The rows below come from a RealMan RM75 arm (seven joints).
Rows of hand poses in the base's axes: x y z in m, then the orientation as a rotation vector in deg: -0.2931, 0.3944, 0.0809, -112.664, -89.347, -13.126; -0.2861, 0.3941, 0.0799, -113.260, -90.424, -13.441; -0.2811, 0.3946, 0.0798, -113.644, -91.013, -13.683; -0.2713, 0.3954, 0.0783, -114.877, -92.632, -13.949; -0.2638, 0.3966, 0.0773, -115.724, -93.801, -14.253; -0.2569, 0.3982, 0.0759, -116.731, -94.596, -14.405; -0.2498, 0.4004, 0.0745, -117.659, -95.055, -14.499; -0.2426, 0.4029, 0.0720, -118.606, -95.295, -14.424; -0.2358, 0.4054, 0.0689, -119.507, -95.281, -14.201; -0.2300, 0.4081, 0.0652, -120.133, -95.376, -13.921; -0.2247, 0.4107, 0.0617, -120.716, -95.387, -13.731; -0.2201, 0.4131, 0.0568, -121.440, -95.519, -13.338
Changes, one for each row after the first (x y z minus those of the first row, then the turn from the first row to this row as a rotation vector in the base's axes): 0.0070, -0.0003, -0.0010, -0.765, -0.938, 0.184; 0.0120, 0.0002, -0.0011, -1.198, -1.510, 0.238; 0.0218, 0.0010, -0.0026, -2.669, -2.895, 0.388; 0.0293, 0.0022, -0.0036, -3.660, -3.947, 0.489; 0.0362, 0.0038, -0.0050, -4.655, -4.761, 0.357; 0.0433, 0.0060, -0.0064, -5.467, -5.340, 0.109; 0.0505, 0.0085, -0.0089, -6.259, -5.712, -0.216; 0.0573, 0.0110, -0.0120, -6.962, -5.853, -0.609; 0.0631, 0.0137, -0.0157, -7.543, -5.934, -0.801; 0.0684, 0.0163, -0.0192, -8.025, -6.012, -1.033; 0.0730, 0.0187, -0.0241, -8.733, -6.082, -1.227
